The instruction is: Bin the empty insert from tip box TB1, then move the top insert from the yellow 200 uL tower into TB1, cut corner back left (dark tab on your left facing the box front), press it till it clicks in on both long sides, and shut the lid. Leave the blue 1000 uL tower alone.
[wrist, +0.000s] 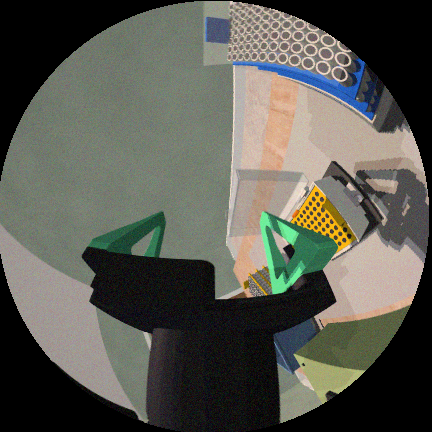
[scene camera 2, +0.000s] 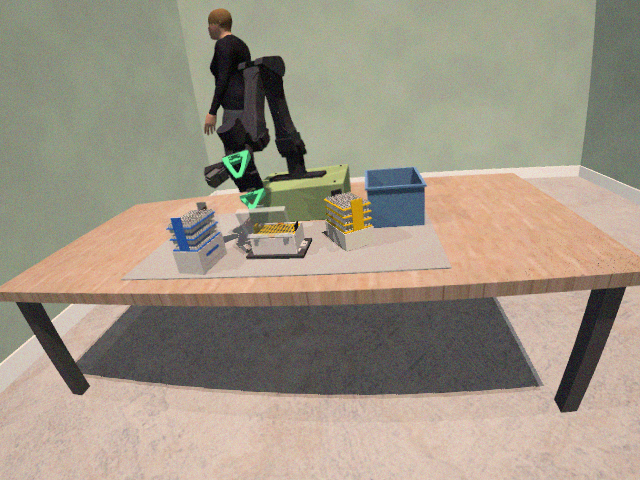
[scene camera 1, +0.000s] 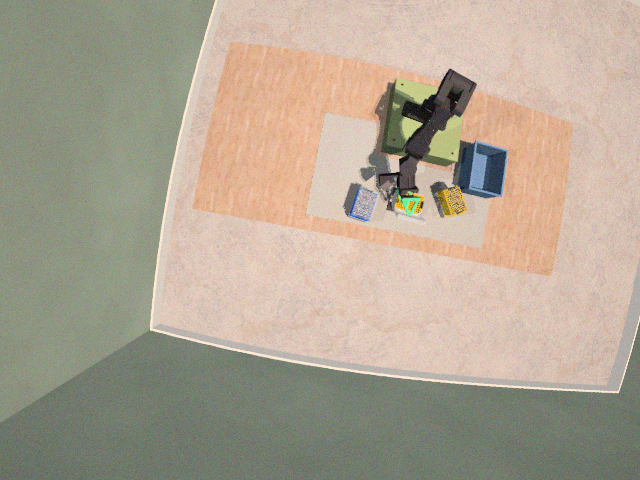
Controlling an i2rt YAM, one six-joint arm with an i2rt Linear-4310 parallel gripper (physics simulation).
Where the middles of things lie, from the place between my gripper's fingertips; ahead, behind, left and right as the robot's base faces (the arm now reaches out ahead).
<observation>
My hand is 4 cm to the right of the tip box lid (wrist: 275,191) and 7 cm above it. The rest, counted from my hand: yellow perforated insert (wrist: 317,213): 6 cm behind, 3 cm to the left, 11 cm below; then blue bin (scene camera 2: 397,195): 32 cm behind, 31 cm to the left, 12 cm below.
</observation>
